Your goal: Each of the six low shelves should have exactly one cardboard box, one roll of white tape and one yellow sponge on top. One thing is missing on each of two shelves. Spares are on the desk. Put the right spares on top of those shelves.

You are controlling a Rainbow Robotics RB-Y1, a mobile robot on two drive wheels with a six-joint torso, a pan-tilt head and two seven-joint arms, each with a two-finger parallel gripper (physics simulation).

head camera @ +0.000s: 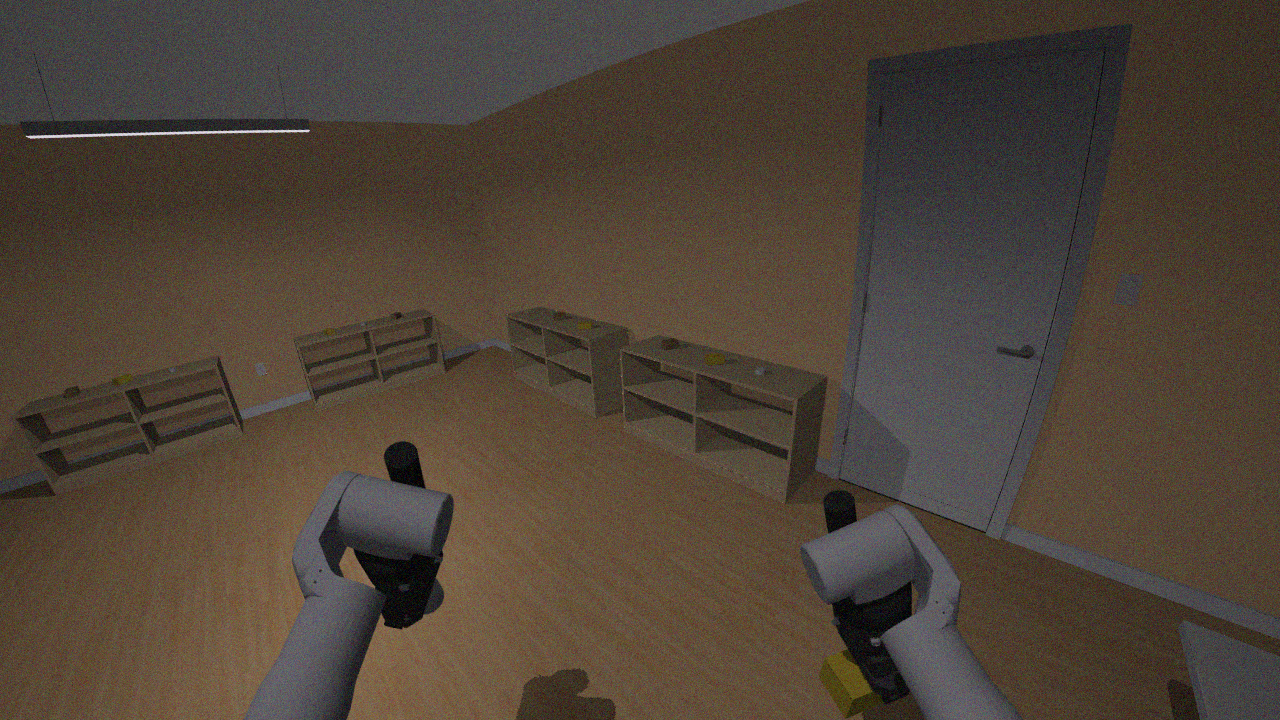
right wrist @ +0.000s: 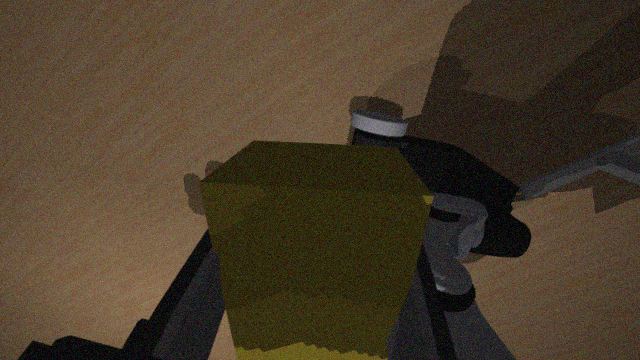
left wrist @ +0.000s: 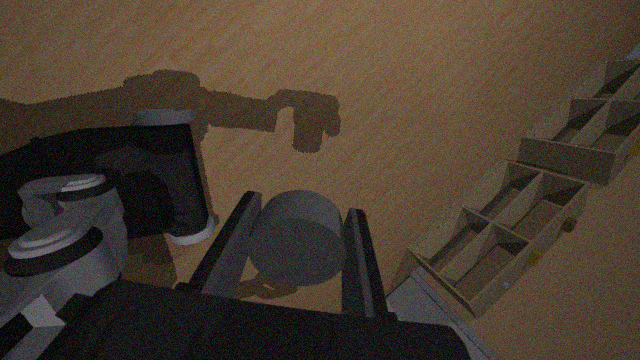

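Observation:
My left gripper [head camera: 413, 617] [left wrist: 304, 211] is shut on a roll of white tape [head camera: 434, 598] [left wrist: 297, 250], held above the floor. My right gripper [head camera: 881, 687] [right wrist: 321, 221] is shut on a yellow sponge [head camera: 844, 682] [right wrist: 320, 230]. In the head view, the nearest low shelf [head camera: 808, 438] bears a box [head camera: 669, 342], sponge [head camera: 713, 359] and tape [head camera: 760, 370]. The shelf behind it [head camera: 610, 371] shows a box [head camera: 559, 315] and sponge [head camera: 585, 325]; I see no tape there. The back-left shelf [head camera: 305, 340] shows a sponge [head camera: 330, 331], a box [head camera: 395, 315] and a faint pale spot between.
The far-left shelf [head camera: 204, 365] bears a box [head camera: 71, 391], sponge [head camera: 122, 379] and small tape [head camera: 171, 369]. A door [head camera: 975, 268] stands right of the nearest shelf. A corner of the white desk [head camera: 1239, 680] shows at lower right. Wooden floor lies between me and the shelves.

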